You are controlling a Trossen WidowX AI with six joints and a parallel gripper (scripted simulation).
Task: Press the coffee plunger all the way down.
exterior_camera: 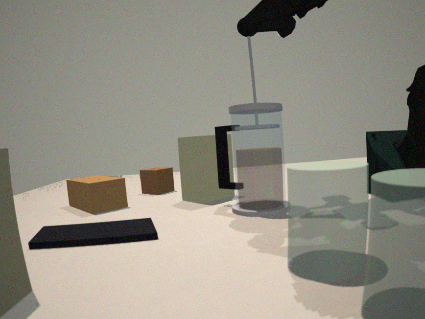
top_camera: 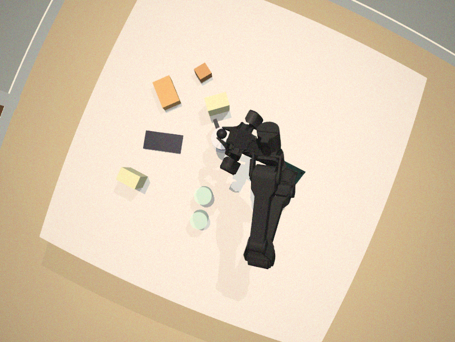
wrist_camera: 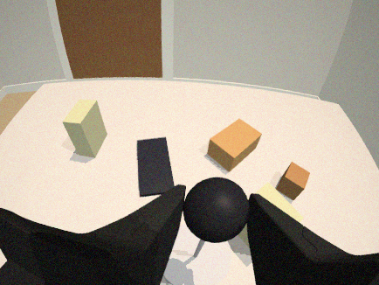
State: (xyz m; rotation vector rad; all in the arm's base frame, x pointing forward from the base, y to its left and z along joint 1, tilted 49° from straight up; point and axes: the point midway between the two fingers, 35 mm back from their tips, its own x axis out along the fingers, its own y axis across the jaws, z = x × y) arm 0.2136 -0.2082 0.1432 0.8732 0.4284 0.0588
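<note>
Right now the glass coffee press is 10 mm to the right of my gripper tip and 140 mm below it.
</note>
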